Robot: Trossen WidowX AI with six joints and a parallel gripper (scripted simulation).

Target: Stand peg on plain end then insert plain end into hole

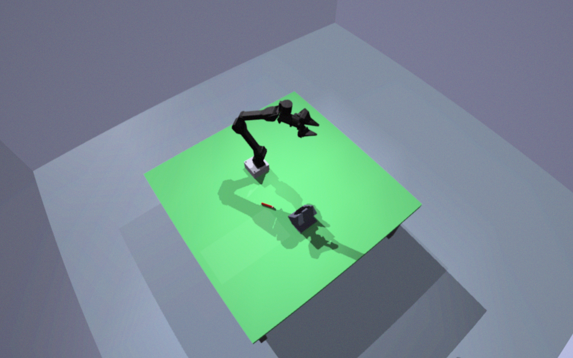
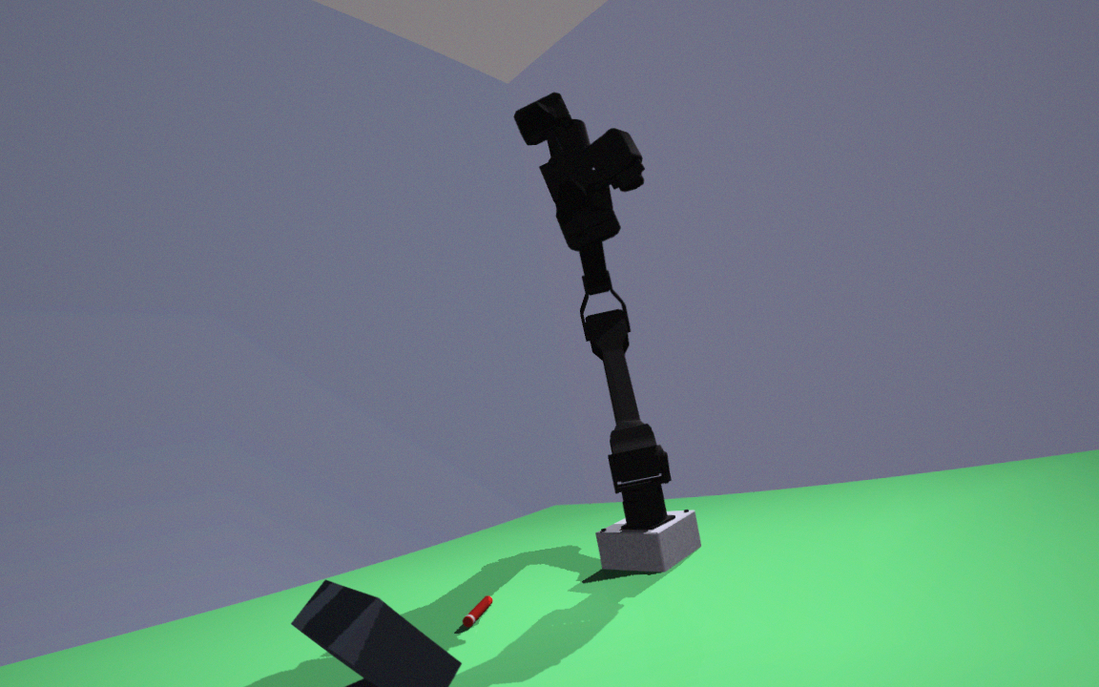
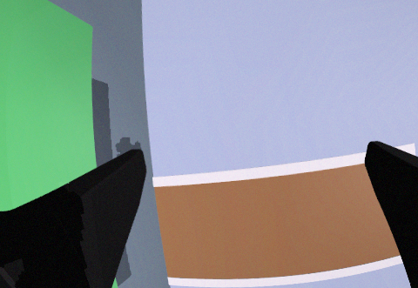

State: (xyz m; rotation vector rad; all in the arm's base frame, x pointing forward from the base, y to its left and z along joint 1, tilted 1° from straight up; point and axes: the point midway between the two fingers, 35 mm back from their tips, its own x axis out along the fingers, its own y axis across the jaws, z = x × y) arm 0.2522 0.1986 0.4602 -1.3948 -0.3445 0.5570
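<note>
The red peg is 510 mm below my gripper tip and 310 mm to the right of it. Round my gripper tip: grey sloped panel (450 mm below, 190 mm to the right, 170 mm ahead).
</note>
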